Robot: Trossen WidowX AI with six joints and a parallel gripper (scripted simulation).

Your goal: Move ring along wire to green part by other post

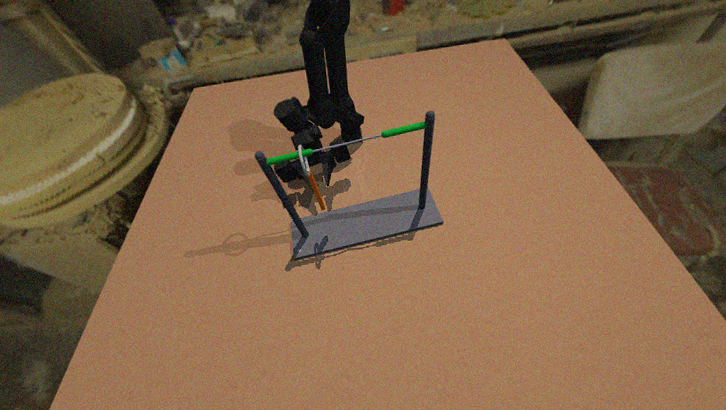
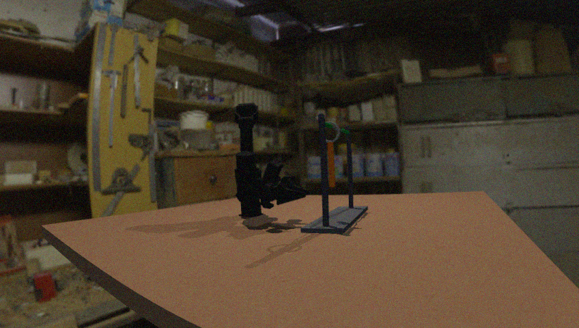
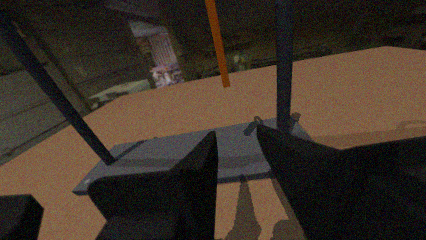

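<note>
My gripper tip is 70 mm short of the ring with orange handle, 10 mm to the right of it and 120 mm below it.
</note>
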